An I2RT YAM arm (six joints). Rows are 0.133 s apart.
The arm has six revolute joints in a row. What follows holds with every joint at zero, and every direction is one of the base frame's. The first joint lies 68 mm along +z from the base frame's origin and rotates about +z. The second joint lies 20 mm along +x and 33.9 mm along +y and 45.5 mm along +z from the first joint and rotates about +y. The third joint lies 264 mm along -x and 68.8 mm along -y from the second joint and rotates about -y. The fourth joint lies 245 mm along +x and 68.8 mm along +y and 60 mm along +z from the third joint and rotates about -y. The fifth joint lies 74 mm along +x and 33.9 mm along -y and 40.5 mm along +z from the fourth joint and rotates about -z. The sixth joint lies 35.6 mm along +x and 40.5 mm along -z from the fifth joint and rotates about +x. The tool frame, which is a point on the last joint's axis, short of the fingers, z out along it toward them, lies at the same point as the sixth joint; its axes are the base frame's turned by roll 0, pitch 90 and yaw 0 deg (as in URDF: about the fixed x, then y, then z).
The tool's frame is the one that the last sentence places.
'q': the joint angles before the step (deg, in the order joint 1, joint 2, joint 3, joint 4, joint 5, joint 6). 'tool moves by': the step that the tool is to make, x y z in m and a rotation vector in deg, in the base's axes. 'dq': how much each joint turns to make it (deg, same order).
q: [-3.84, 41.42, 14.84, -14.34, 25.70, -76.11]
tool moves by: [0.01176, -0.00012, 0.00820, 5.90, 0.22, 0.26]
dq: [-0.71, 4.59, 3.85, -1.51, -4.65, 4.04]
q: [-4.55, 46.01, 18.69, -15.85, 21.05, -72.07]
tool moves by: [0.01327, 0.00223, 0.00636, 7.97, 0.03, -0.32]
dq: [0.05, 4.89, 3.88, -1.62, -5.31, 6.24]
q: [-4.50, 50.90, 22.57, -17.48, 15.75, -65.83]
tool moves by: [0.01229, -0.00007, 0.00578, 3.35, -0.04, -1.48]
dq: [0.02, 3.98, 3.13, -0.28, -1.39, 3.51]
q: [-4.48, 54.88, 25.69, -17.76, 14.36, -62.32]
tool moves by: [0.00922, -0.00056, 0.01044, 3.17, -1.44, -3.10]
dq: [0.00, 2.04, 3.25, -1.16, -0.27, 4.64]
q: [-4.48, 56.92, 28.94, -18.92, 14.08, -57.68]
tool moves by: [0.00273, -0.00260, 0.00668, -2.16, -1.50, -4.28]
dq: [0.09, 0.23, 1.17, 0.21, 4.49, 1.82]
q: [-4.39, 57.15, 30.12, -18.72, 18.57, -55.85]
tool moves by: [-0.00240, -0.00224, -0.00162, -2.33, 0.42, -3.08]
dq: [-0.06, -0.20, -0.47, -0.17, 3.79, 0.57]
